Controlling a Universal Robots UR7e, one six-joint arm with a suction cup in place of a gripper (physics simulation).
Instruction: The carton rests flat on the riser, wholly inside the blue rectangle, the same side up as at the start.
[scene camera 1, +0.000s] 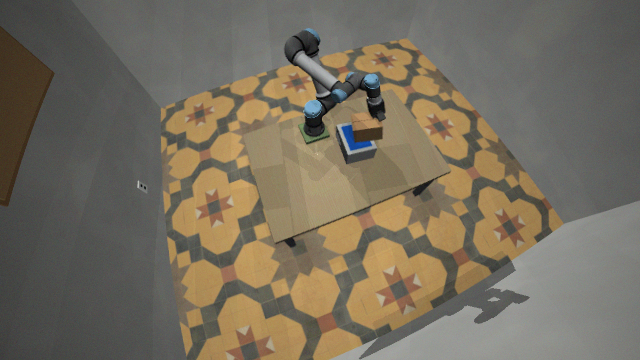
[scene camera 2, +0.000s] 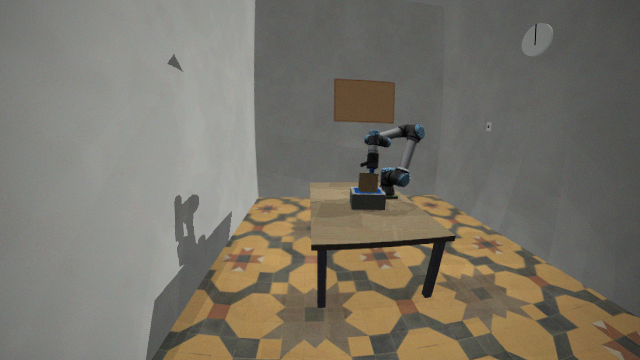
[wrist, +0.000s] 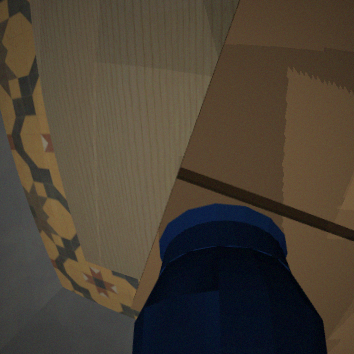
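Pixels of known places: hand at its tool point: (scene camera 2: 371, 175) (wrist: 214, 225); arm's base at its link origin: (scene camera 1: 314, 128) (scene camera 2: 385, 193).
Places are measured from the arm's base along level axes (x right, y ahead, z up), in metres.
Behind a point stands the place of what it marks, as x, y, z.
The brown carton (scene camera 1: 368, 132) {-0.274, 0.281, 0.202} (scene camera 2: 368, 182) {-0.378, 0.238, 0.195} (wrist: 245, 120) hangs on my suction gripper (scene camera 1: 377, 109) {-0.357, 0.215, 0.243} (scene camera 2: 371, 171) (wrist: 222, 225). The blue cup meets its upper face beside a dark seam in the wrist view. The carton is over the back right part of the riser (scene camera 1: 361, 155) {-0.228, 0.339, 0.047} (scene camera 2: 367, 201) {-0.333, 0.227, 0.041}, a grey box with a pale rim. In scene camera 1 it overlaps the blue rectangle (scene camera 1: 361, 145) {-0.238, 0.294, 0.095} (scene camera 2: 356, 190) {-0.237, 0.300, 0.095} and reaches past the riser's right edge. Its underside is hidden, so I cannot tell how large any gap below it is.
The riser stands on a wooden table (scene camera 1: 320, 200) {0.109, 0.535, -0.026} (scene camera 2: 360, 227) {-0.623, 0.313, -0.025} (wrist: 120, 150) {-0.585, 0.135, -0.025}. The arm's base stands on a green plate (scene camera 1: 308, 140) {0.067, 0.091, 0.000} left of the riser in scene camera 1. A brown board (scene camera 2: 364, 101) and a clock (scene camera 2: 542, 40) are on the walls.
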